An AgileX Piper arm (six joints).
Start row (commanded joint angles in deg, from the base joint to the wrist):
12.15, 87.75, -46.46, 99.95, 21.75, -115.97
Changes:
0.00, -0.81, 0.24, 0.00, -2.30, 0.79
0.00, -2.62, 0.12, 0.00, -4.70, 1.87
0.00, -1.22, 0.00, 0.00, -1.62, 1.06
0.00, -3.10, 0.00, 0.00, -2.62, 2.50
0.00, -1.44, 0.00, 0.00, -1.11, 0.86
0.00, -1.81, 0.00, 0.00, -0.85, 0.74
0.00, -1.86, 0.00, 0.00, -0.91, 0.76
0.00, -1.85, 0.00, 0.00, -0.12, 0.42
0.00, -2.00, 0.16, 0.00, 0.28, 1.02
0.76, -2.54, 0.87, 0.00, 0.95, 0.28
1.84, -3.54, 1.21, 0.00, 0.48, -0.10
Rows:
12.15, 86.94, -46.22, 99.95, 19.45, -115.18
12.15, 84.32, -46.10, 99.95, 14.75, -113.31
12.15, 83.10, -46.10, 99.95, 13.13, -112.25
12.15, 80.00, -46.10, 99.95, 10.51, -109.75
12.15, 78.56, -46.10, 99.95, 9.40, -108.89
12.15, 76.75, -46.10, 99.95, 8.55, -108.15
12.15, 74.89, -46.10, 99.95, 7.64, -107.39
12.15, 73.04, -46.10, 99.95, 7.52, -106.97
12.15, 71.04, -45.94, 99.95, 7.80, -105.95
12.91, 68.50, -45.07, 99.95, 8.75, -105.67
14.75, 64.96, -43.86, 99.95, 9.23, -105.77

